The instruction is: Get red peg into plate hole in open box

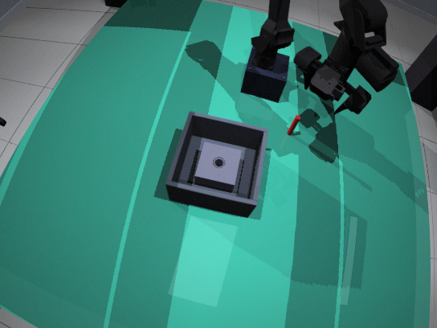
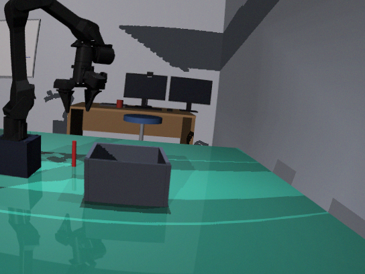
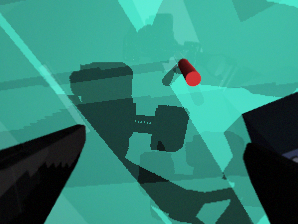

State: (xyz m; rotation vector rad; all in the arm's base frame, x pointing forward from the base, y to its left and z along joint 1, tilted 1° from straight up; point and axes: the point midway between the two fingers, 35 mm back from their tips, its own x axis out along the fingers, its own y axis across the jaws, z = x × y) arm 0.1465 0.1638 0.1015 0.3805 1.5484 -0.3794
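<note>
Now: gripper tip 3 cm to the left of the red peg and 13 cm above it. From my gripper tip the other things lie so: dark grey box 19 cm ahead, 18 cm to the right, 14 cm below; grey plate 19 cm ahead, 18 cm to the right, 12 cm below.
</note>
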